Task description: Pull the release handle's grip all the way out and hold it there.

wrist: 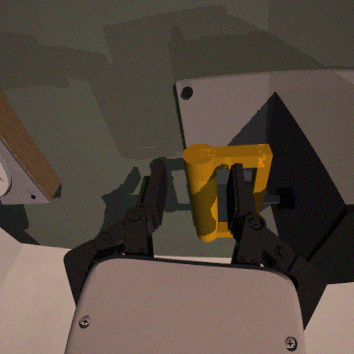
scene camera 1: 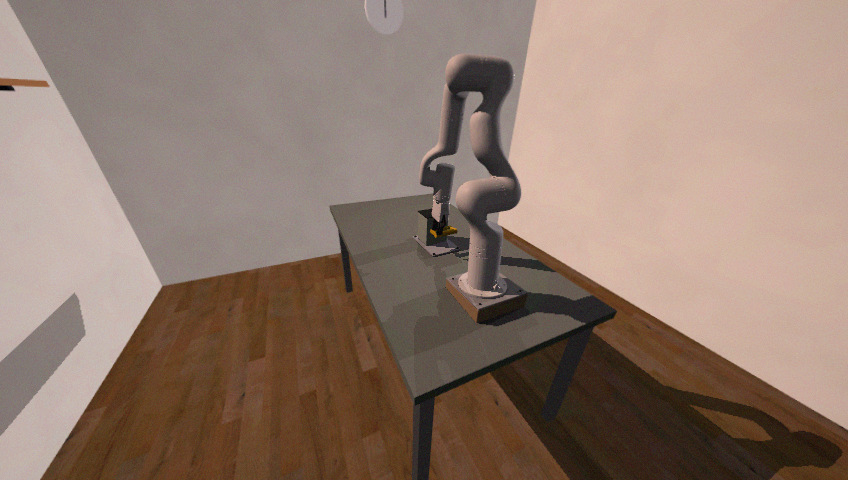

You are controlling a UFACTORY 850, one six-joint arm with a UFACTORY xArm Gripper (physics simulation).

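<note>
The release handle is a yellow frame whose thick round grip bar (wrist: 201,192) stands at its left in the wrist view. The yellow handle (scene camera 1: 450,230) also shows in scene camera 1. A short grey rod (wrist: 271,199) joins the frame to a dark collar (wrist: 286,198) on the dark housing (wrist: 307,185) (scene camera 1: 423,227). My gripper (wrist: 196,173) (scene camera 1: 439,230) is open. One finger is left of the grip bar with a gap; the other reaches into the frame's opening, right of the bar, with a smaller gap. Nothing is clamped between the fingers.
The housing stands on a light base plate (wrist: 220,107) (scene camera 1: 436,251) with bolts at its corners. The plate is on the grey-green table (scene camera 1: 404,321). The robot's wood-sided mounting block (scene camera 1: 502,308) (wrist: 30,147) stands nearer the table's front end, at the left in the wrist view.
</note>
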